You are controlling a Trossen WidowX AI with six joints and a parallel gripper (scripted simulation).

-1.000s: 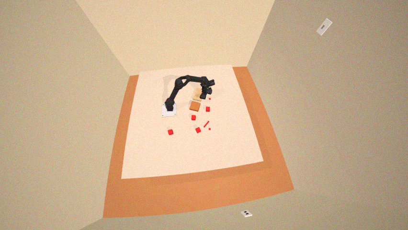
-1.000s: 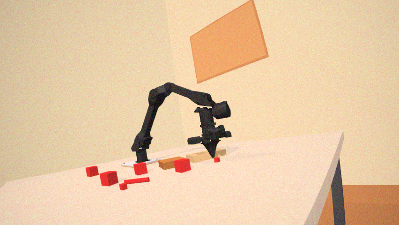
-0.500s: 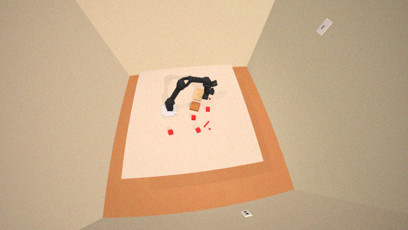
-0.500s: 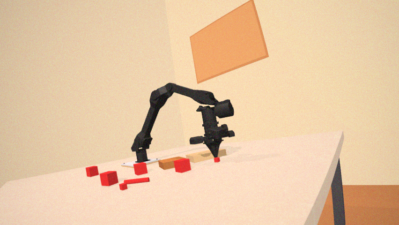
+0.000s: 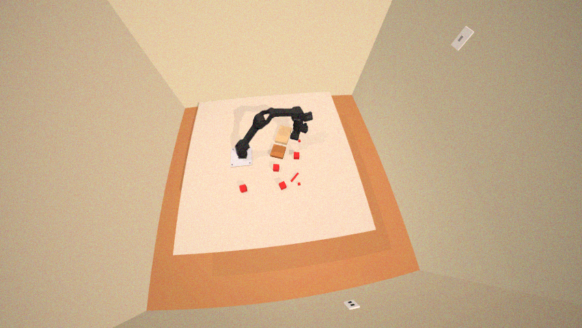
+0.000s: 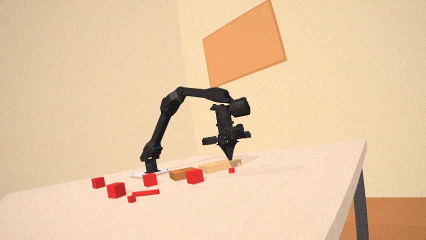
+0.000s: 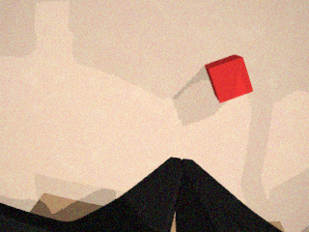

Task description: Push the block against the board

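The pale wooden board lies 100 mm behind my gripper tip, 30 mm to the left of it and 30 mm below it. From my gripper tip the other things lie so: red rod: 40 mm behind, 330 mm to the right, 30 mm below; brown-orange square block: 150 mm behind, 120 mm to the right, 30 mm below.
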